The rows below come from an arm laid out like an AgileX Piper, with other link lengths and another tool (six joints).
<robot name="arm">
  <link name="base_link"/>
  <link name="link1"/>
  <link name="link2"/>
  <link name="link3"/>
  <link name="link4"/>
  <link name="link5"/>
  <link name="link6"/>
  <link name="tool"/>
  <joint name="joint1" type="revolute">
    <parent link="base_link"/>
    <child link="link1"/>
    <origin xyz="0 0 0.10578"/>
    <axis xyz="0 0 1"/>
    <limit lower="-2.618" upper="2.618"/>
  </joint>
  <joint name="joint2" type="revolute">
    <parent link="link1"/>
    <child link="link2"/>
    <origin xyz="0 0 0" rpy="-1.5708 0 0"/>
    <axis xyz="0 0 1"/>
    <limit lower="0" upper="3.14"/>
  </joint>
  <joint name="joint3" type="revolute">
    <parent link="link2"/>
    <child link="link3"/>
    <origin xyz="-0.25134 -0.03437 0"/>
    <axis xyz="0 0 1"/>
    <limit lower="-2.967" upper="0"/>
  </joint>
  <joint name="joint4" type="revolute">
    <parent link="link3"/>
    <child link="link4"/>
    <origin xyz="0.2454 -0.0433 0" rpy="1.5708 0 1.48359"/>
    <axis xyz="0 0 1"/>
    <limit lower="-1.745" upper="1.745"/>
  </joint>
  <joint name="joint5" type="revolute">
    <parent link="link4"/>
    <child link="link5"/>
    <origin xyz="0 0 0" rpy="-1.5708 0 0"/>
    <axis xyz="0 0 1"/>
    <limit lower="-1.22" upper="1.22"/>
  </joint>
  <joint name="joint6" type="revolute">
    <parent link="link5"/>
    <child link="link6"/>
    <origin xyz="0 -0.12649 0" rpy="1.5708 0 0"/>
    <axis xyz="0 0 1"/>
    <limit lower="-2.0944" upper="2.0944"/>
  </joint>
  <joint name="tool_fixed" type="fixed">
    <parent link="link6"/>
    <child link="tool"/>
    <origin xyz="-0.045 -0.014 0.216" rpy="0 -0.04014 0.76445"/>
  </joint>
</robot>
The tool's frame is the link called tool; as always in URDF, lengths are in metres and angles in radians.
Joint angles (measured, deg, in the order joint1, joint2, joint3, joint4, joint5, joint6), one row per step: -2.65 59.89 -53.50 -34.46 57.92 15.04; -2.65 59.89 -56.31 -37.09 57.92 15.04; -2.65 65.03 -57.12 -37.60 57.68 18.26; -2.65 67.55 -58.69 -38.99 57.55 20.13; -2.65 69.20 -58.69 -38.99 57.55 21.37; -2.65 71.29 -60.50 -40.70 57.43 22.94; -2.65 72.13 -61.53 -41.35 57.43 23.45; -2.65 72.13 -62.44 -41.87 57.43 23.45; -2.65 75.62 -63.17 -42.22 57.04 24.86; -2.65 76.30 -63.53 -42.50 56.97 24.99; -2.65 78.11 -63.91 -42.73 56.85 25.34; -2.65 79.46 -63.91 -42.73 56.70 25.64; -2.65 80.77 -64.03 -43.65 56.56 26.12; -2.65 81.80 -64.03 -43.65 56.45 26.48
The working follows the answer.
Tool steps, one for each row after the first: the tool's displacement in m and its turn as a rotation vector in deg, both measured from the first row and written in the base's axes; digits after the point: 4 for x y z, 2 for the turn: 0.0085 -0.0097 0.0309 -2.76 -2.68 0.00; 0.0159 -0.0135 0.0068 -1.51 -0.21 -2.01; 0.0232 -0.0195 0.0077 -1.97 -0.31 -3.14; 0.0238 -0.0204 -0.0032 -1.36 0.69 -3.99; 0.0320 -0.0272 0.0030 -2.32 0.05 -4.85; 0.0362 -0.0298 0.0076 -2.72 -0.42 -5.15; 0.0395 -0.0316 0.0165 -3.24 -1.33 -5.12; 0.0463 -0.0329 -0.0002 -2.90 0.36 -5.74; 0.0485 -0.0338 -0.0012 -3.12 0.56 -5.74; 0.0515 -0.0346 -0.0102 -3.18 1.71 -5.84; 0.0527 -0.0344 -0.0197 -3.03 2.78 -5.91; 0.0545 -0.0372 -0.0247 -3.72 3.59 -5.97; 0.0551 -0.0372 -0.0319 -3.55 4.34 -6.12
Tool pose at each row, in the base's axes (x y z in m, rotation vector in deg; rounded; the steps above come from the unrounded poses): 0.3545 -0.1896 0.1434 57.95 121.52 -20.43; 0.3629 -0.1993 0.1743 56.32 118.08 -21.69; 0.3703 -0.2031 0.1502 59.27 119.87 -22.83; 0.3777 -0.2091 0.1511 60.22 119.08 -23.80; 0.3783 -0.2100 0.1402 61.53 119.80 -24.17; 0.3865 -0.2168 0.1464 61.88 118.46 -25.19; 0.3907 -0.2194 0.1510 61.94 117.75 -25.47; 0.3940 -0.2212 0.1599 61.58 116.76 -25.44; 0.4008 -0.2225 0.1432 62.50 118.09 -26.40; 0.4030 -0.2234 0.1422 62.38 118.18 -26.73; 0.4060 -0.2242 0.1332 62.48 119.11 -27.53; 0.4072 -0.2240 0.1237 62.68 120.08 -28.06; 0.4090 -0.2268 0.1187 62.36 120.48 -29.28; 0.4096 -0.2268 0.1115 62.64 121.13 -29.64

